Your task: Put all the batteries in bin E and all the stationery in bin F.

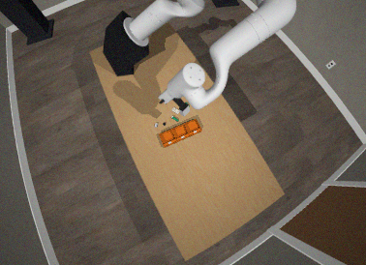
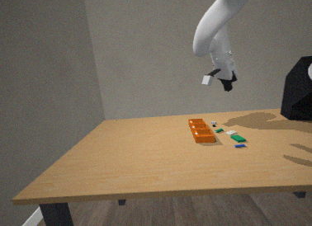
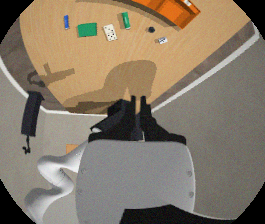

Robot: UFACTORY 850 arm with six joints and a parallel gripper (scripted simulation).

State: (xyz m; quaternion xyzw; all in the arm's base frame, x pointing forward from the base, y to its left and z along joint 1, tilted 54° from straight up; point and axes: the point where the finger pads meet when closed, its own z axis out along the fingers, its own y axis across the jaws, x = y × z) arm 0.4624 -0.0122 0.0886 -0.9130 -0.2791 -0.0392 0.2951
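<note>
My gripper is now 22 cm above the orange bin tray, 14 cm short of it and 5 cm to the right of it. The rest, counted from my hand: small black thing (23 cm below, 6 cm ahead, 4 cm to the right); then green battery (23 cm below, 4 cm to the left, 4 cm ahead); then white piece (23 cm below, 6 cm to the left, 1 cm behind).
</note>
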